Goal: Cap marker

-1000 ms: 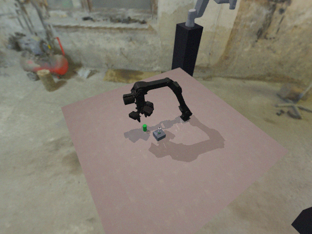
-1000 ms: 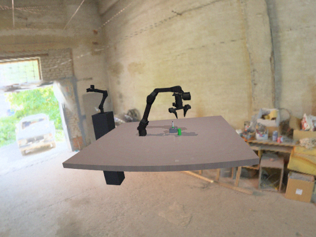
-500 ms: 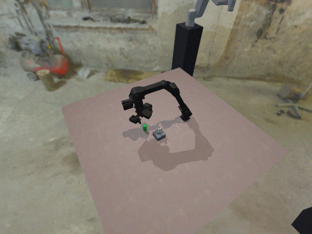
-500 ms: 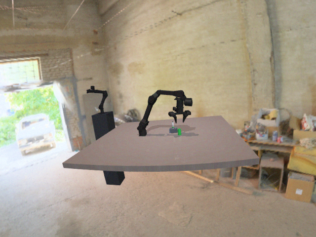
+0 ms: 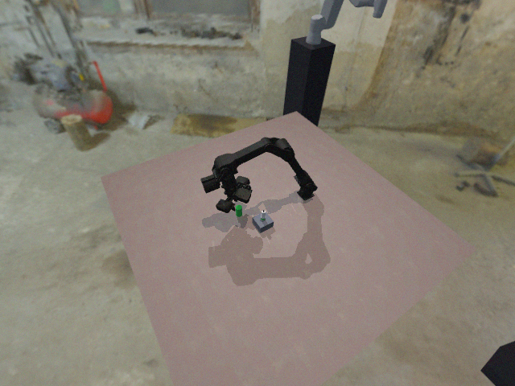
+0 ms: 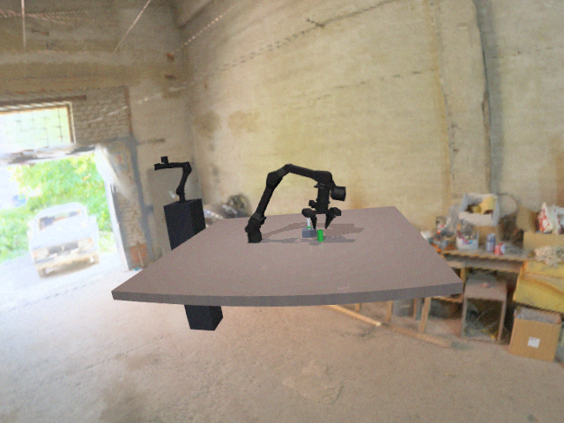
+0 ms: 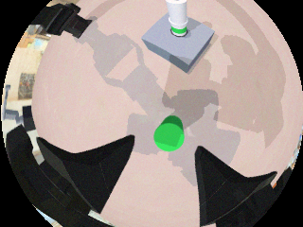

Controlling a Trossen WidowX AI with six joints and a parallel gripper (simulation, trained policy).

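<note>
My gripper tip is now 3 cm above the green cap. Round my gripper tip: grey holder block (7 cm behind, 11 cm to the left, 4 cm below).
</note>
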